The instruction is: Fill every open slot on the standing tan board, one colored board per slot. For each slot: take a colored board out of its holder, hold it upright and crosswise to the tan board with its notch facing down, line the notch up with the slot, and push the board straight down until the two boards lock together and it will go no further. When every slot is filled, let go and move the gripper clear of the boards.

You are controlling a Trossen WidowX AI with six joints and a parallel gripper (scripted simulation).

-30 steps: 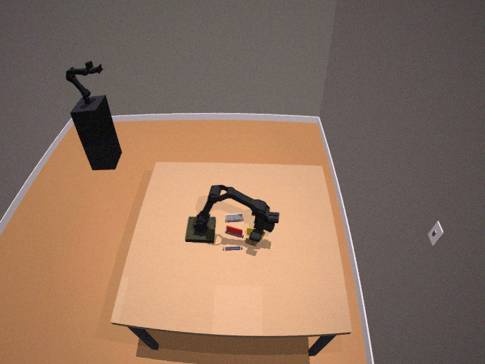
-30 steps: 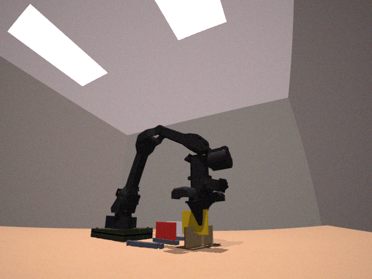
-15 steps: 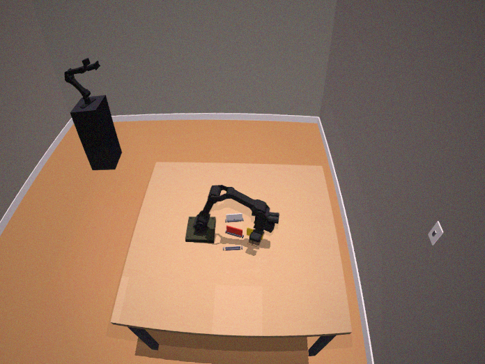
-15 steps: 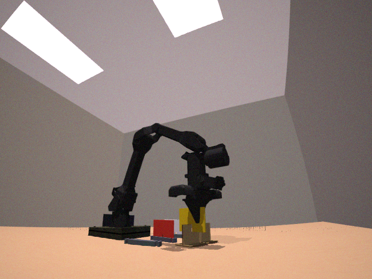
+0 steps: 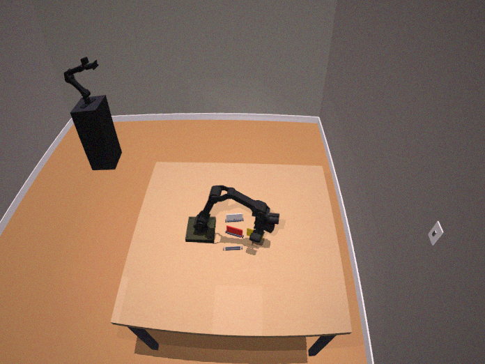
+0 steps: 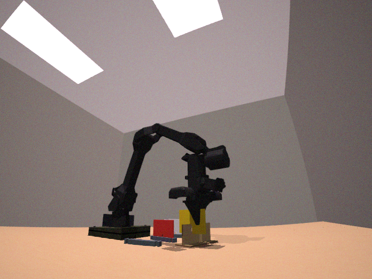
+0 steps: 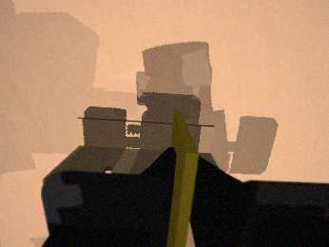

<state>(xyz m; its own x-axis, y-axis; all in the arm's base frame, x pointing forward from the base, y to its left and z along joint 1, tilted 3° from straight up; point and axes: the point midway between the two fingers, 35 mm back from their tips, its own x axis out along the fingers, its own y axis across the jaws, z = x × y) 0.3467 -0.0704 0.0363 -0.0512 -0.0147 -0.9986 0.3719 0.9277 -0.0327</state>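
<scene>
The tan board is 20 mm behind my gripper tip, 30 mm to the left of it and 30 mm below it. The rest, counted from my gripper tip: red board: 140 mm behind, 60 mm to the left, 30 mm below; then yellow board: 20 mm behind, 10 mm to the left; then grey board: 140 mm behind, 160 mm to the left, 30 mm below.
</scene>
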